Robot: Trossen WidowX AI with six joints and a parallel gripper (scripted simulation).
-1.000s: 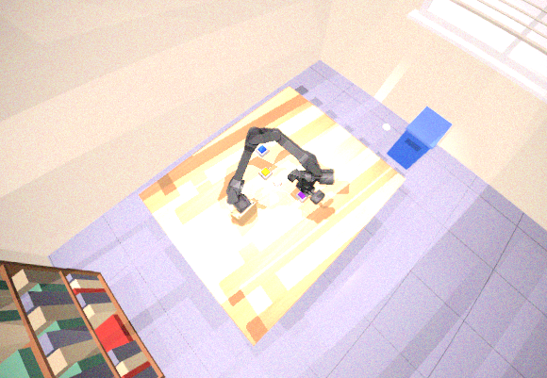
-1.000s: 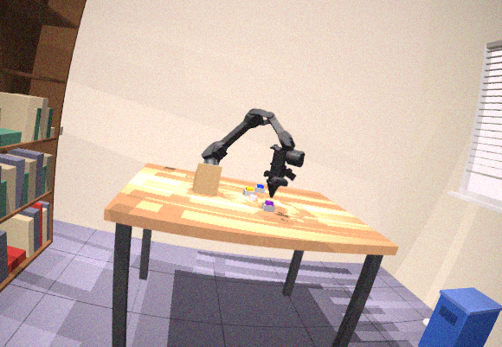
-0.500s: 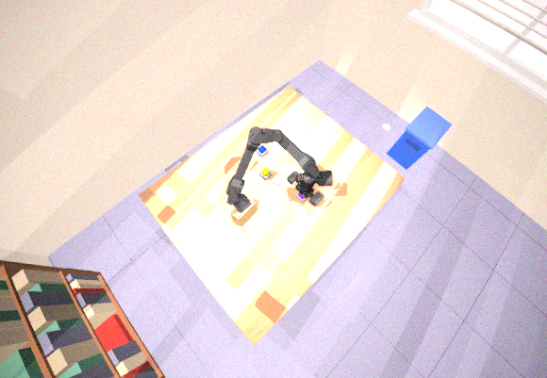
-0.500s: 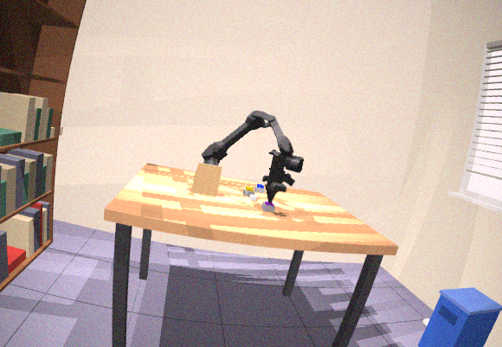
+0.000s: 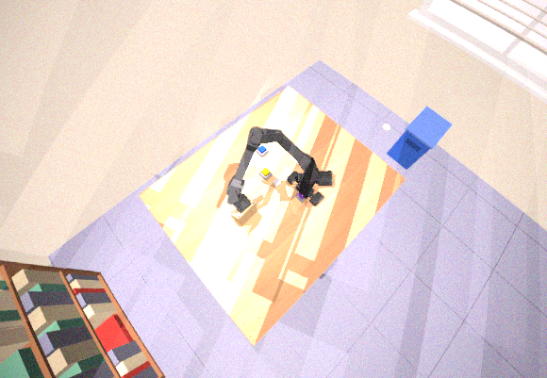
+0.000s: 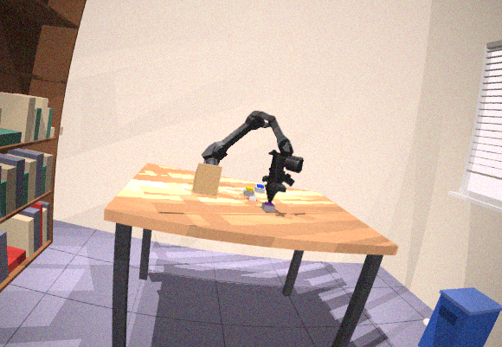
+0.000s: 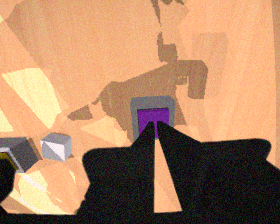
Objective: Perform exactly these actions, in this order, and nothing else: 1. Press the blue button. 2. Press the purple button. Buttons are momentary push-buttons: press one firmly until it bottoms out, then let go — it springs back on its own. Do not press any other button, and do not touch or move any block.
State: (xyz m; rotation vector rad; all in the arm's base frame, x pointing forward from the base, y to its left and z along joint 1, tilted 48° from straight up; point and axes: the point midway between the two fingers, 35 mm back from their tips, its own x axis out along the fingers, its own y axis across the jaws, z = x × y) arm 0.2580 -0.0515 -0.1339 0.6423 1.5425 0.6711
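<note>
My gripper tip is 1 cm above the purple button. From my gripper tip the other things lie so: blue button 33 cm to the left, 3 cm ahead; then yellow button 22 cm to the left, 5 cm behind; then small white block 14 cm to the left, 4 cm behind, 2 cm below.
</note>
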